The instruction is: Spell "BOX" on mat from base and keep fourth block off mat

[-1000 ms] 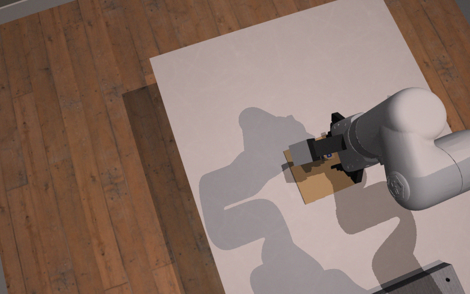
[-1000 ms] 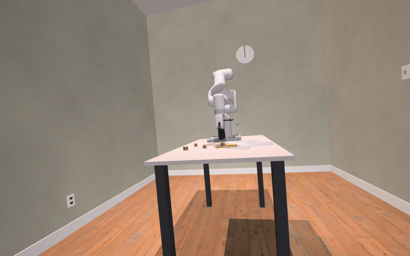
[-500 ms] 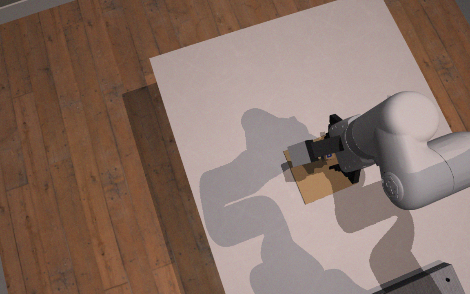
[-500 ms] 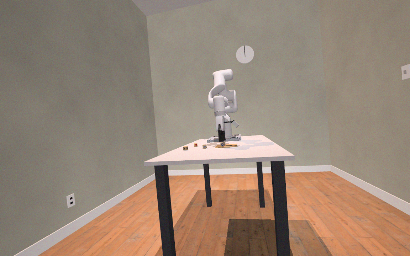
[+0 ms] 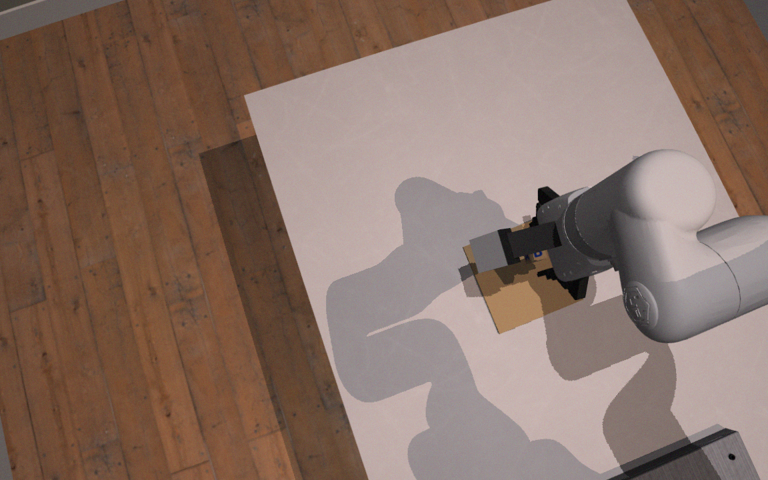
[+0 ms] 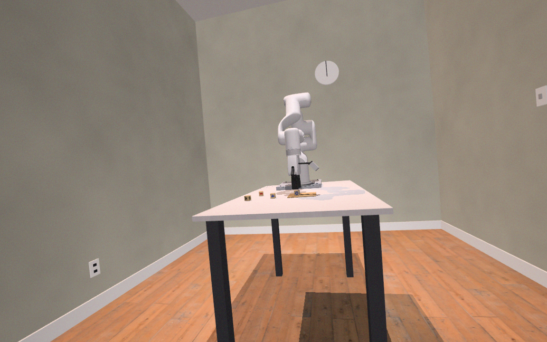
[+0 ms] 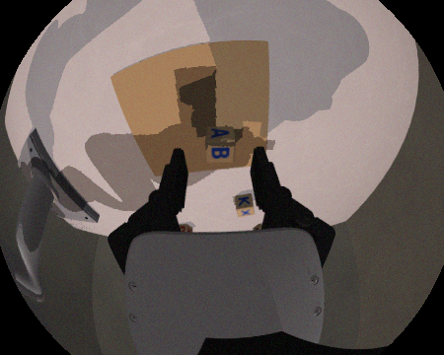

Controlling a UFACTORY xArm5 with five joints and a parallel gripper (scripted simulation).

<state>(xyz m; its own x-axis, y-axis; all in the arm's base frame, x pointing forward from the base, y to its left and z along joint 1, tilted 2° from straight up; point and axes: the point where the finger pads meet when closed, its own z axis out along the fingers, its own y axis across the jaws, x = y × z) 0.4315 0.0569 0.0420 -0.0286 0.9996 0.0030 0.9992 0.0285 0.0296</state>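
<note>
My gripper is now 50 mm above the tan mat, 20 mm to the right of it and 20 mm past it.
</note>
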